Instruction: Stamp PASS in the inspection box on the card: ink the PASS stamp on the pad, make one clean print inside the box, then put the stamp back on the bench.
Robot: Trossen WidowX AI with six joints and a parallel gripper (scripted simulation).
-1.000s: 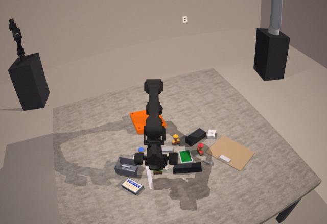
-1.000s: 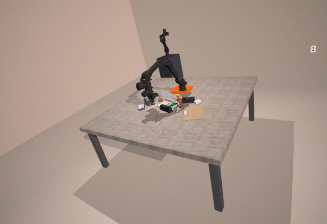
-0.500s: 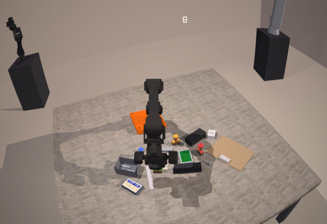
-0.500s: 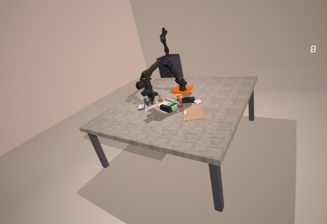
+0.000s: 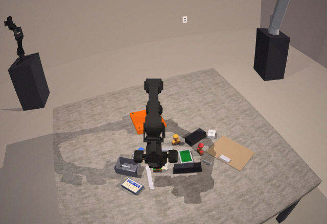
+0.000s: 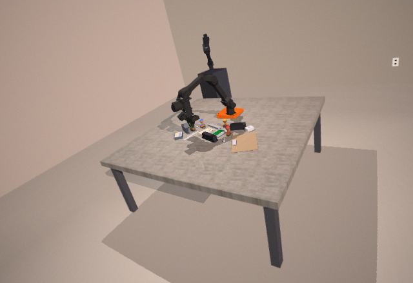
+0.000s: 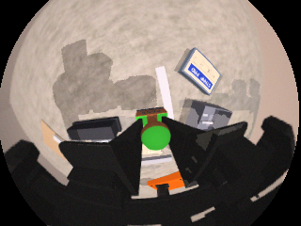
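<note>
My gripper tip is now 15 cm to the right of the green ink pad, 10 cm past it and 7 cm above it. The rest, counted from my gripper tip: cream card: 10 cm behind, 8 cm below, 2 cm to the left; green-topped stamp: right at my gripper tip; white strip: 8 cm below, 4 cm to the right, 1 cm behind.
</note>
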